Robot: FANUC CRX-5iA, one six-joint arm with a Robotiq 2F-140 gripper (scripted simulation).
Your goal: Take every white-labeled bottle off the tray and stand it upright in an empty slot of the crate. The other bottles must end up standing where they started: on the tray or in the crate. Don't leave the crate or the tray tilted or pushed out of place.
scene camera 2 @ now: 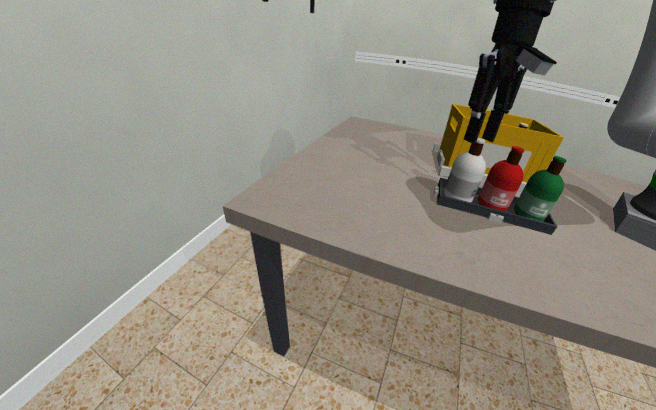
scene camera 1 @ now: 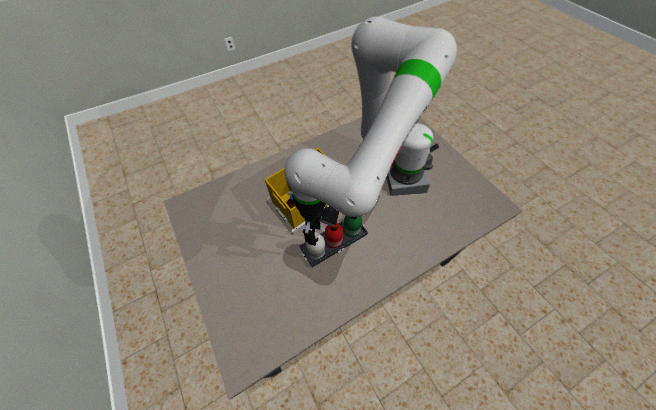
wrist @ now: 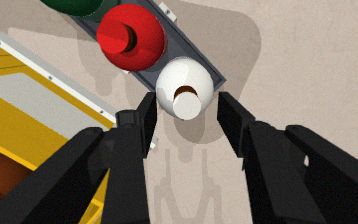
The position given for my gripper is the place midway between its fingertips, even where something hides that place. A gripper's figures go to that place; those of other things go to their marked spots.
Scene:
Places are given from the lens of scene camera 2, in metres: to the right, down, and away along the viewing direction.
my gripper (scene camera 2: pixel 478 140): 0.34, -0.14, 0.51
yellow crate (scene camera 2: pixel 536 145): 0.56, -0.16, 0.59
red bottle (scene camera 2: pixel 505 177): 0.39, -0.06, 0.50
The marked spots on the red bottle and the yellow crate are 0.22 m apart.

